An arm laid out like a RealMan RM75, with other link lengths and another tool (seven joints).
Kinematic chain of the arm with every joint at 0, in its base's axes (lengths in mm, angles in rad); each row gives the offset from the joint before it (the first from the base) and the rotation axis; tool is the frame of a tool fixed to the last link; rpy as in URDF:
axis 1: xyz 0 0 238.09 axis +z
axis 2: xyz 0 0 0 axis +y
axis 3: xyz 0 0 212.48 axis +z
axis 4: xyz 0 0 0 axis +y
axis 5: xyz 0 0 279.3 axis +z
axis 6: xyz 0 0 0 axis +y
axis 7: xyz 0 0 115.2 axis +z
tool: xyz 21 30 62 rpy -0.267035 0 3.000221
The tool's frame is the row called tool.
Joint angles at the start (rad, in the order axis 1, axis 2, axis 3, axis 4, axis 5, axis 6, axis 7):
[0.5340 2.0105 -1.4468 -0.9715 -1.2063 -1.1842 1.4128]
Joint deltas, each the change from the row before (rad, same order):
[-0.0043 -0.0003 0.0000 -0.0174 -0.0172 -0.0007 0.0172]
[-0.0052 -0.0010 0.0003 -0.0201 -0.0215 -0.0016 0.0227]
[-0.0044 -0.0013 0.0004 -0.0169 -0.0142 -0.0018 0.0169]
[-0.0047 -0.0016 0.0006 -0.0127 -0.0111 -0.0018 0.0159]
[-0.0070 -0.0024 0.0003 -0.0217 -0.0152 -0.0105 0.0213]
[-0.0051 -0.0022 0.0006 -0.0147 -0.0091 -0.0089 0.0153]
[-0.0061 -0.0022 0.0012 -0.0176 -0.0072 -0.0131 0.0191]
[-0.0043 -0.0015 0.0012 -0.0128 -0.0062 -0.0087 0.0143]
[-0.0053 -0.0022 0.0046 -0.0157 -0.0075 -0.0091 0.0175]
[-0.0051 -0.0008 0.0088 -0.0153 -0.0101 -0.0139 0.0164]
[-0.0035 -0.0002 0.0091 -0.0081 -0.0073 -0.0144 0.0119]
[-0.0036 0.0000 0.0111 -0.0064 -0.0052 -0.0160 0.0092]
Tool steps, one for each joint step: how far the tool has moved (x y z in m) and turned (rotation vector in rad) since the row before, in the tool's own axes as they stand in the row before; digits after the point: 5 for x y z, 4 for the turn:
[0.00181 -0.00086 -0.00039 0.0065 -0.0083 -0.0039]
[0.00187 -0.00086 -0.00085 0.0075 -0.0120 -0.0032]
[0.00214 -0.00044 -0.00078 0.0052 -0.0069 -0.0028]
[0.00123 -0.00012 -0.00121 0.0029 -0.0074 0.0011]
[0.00303 -0.00157 -0.00210 0.0125 -0.0065 -0.0016]
[0.00221 -0.00106 -0.00182 0.0091 -0.0041 0.0003]
[0.00339 -0.00163 -0.00226 0.0123 -0.0018 0.0036]
[0.00232 -0.00106 -0.00161 0.0080 -0.0024 0.0024]
[0.00309 -0.00006 -0.00234 0.0052 -0.0025 0.0026]
[0.00312 -0.00001 -0.00298 0.0067 -0.0018 0.0014]
[0.00179 0.00004 -0.00291 0.0061 -0.0015 0.0037]
[0.00175 0.00038 -0.00335 0.0052 0.0008 0.0038]

